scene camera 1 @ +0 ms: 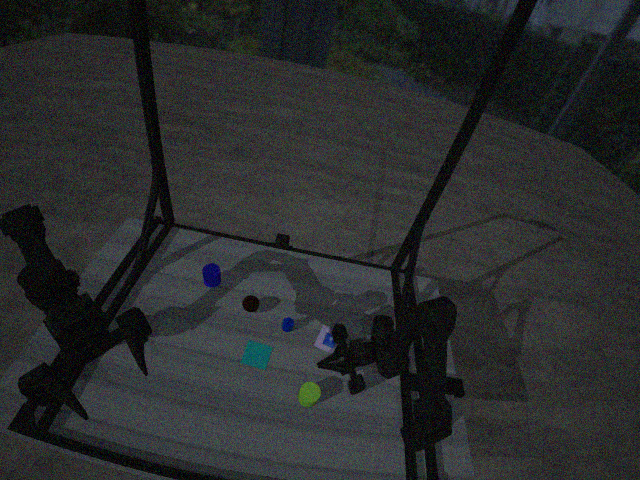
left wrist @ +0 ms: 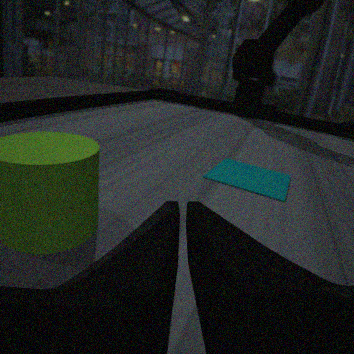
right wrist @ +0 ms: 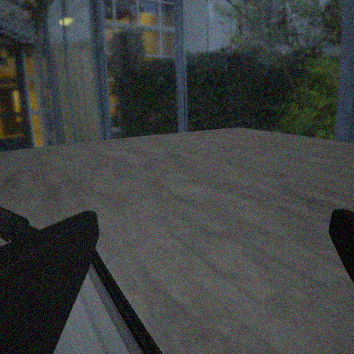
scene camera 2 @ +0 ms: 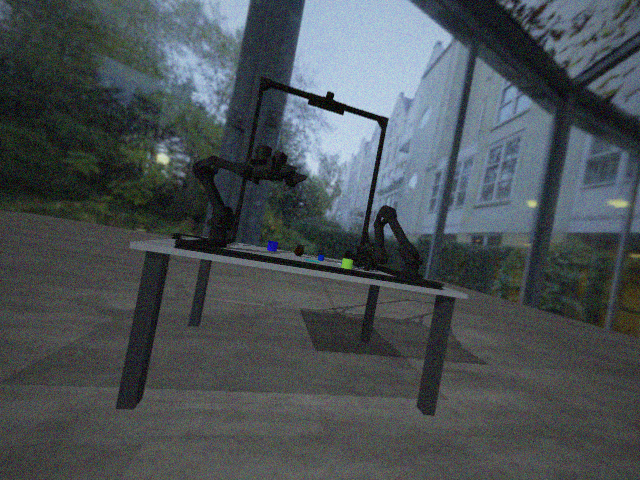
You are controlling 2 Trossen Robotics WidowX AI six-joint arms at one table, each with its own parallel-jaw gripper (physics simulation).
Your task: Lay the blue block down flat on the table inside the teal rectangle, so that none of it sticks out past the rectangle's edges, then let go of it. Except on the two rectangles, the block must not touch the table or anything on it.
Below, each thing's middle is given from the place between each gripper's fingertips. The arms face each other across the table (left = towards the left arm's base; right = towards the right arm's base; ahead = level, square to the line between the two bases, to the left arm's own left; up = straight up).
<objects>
The green cylinder [left wrist: 56, 173] lies 80 mm ahead of my left hand and 20 mm below it. The rest, counted from my left hand: teal rectangle [left wrist: 260, 180] 160 mm to the right, 40 mm below.
I see the teal rectangle 27 cm behind my right hand, 12 cm to the left of it and 34 cm below it. Also, from my right hand: green cylinder: 20 cm behind, 28 cm to the left, 32 cm below.
</objects>
